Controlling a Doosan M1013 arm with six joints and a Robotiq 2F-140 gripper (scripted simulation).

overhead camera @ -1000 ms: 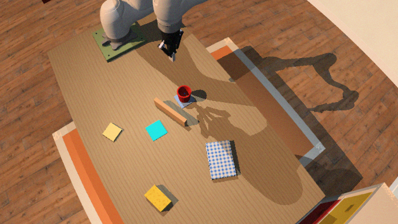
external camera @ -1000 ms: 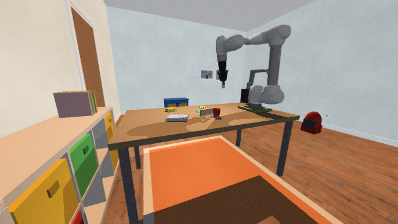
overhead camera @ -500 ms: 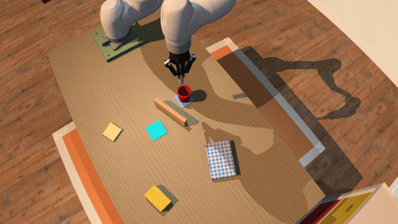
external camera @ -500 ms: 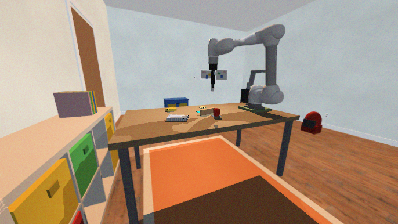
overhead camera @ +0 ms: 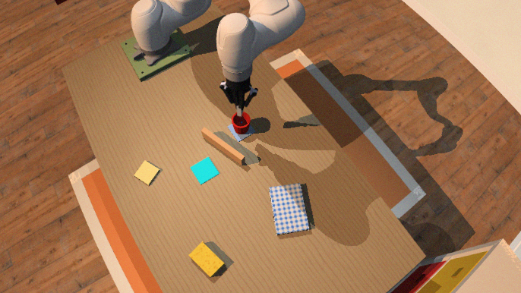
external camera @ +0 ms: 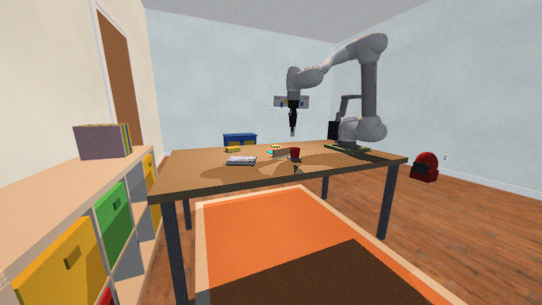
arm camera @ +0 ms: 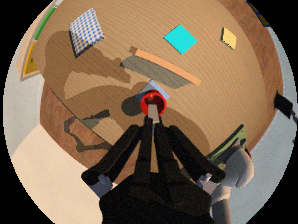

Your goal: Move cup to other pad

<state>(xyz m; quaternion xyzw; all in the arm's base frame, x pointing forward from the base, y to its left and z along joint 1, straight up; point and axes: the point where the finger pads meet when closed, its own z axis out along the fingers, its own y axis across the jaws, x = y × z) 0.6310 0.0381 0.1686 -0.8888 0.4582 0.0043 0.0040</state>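
Right now my hand is 17 cm above the red cup, 2 cm past it and 1 cm to the right of it. The rest, counted from my hand: cyan pad (21 cm to the right, 20 cm below, 4 cm ahead); grey pad (20 cm below, 2 cm behind, 1 cm to the left); wooden rail (17 cm below, 10 cm to the right, 1 cm ahead).
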